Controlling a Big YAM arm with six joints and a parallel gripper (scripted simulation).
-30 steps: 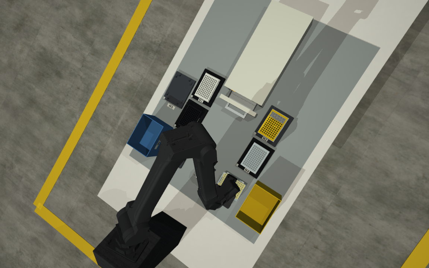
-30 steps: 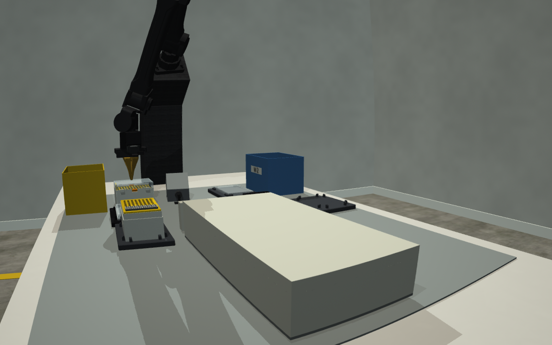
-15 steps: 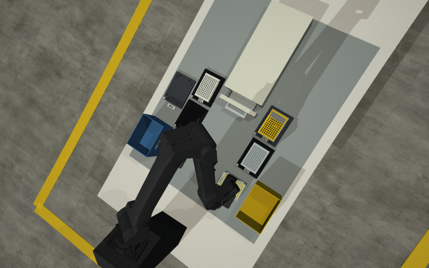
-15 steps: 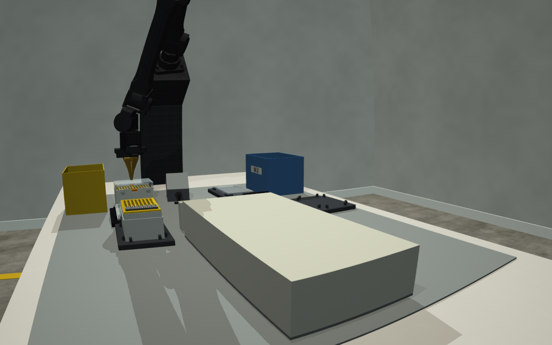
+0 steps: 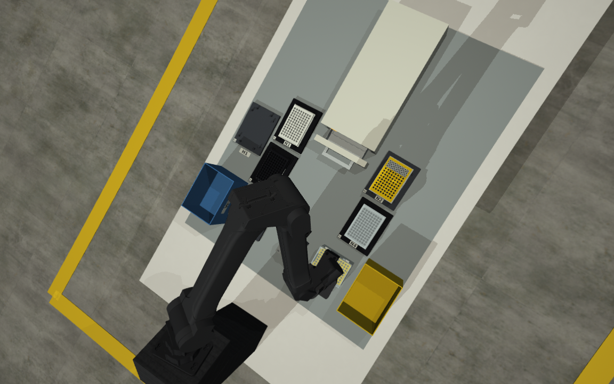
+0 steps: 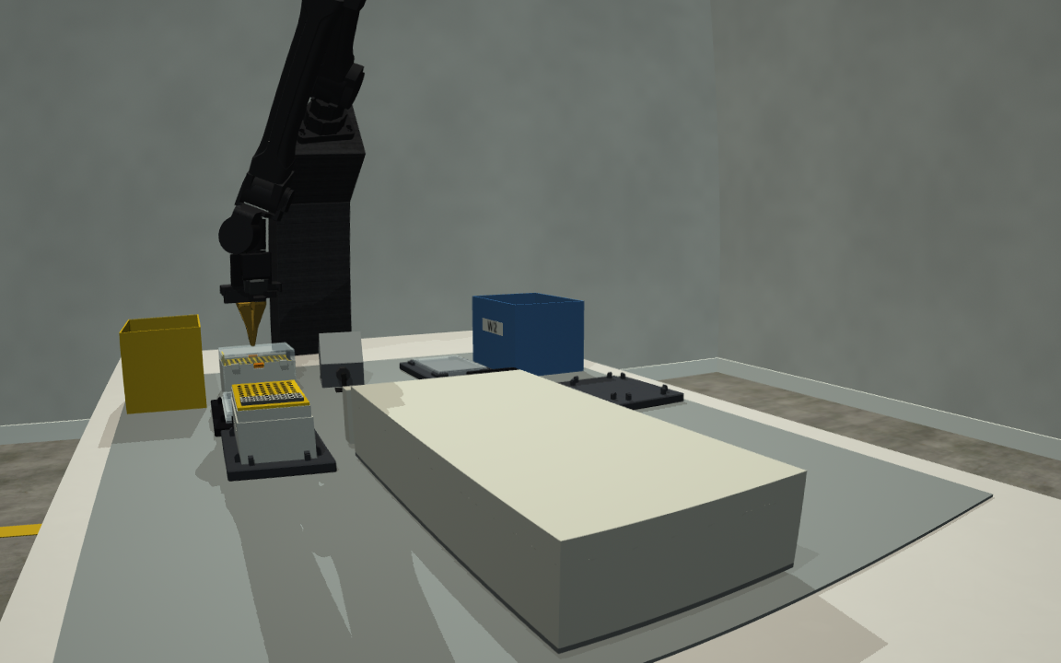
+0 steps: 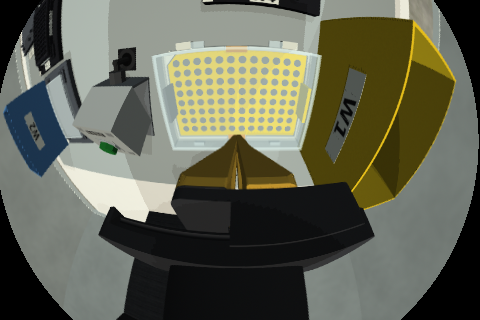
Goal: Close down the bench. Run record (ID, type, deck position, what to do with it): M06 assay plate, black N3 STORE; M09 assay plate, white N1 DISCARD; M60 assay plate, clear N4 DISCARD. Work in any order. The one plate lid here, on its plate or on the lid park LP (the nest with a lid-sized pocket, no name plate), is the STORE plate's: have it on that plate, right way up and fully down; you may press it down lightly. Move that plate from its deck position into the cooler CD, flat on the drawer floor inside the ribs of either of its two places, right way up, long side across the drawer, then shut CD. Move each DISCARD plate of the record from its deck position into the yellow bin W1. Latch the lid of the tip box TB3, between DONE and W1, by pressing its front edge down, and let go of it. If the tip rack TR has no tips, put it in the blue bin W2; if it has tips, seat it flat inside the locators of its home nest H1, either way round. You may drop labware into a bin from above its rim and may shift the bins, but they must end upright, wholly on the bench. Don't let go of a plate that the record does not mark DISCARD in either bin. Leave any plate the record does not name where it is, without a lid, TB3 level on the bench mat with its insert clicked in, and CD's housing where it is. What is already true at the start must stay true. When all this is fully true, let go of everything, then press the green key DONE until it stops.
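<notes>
My hand is 3 cm short of the tip box lid, 1 cm to the left of it and 2 cm above it. Round my hand: tip box TB3: 3 cm ahead, 1 cm to the right, 4 cm below; green DONE key: 2 cm ahead, 15 cm to the left, 1 cm below; yellow bin W1: 1 cm behind, 16 cm to the right, 4 cm below.
</notes>
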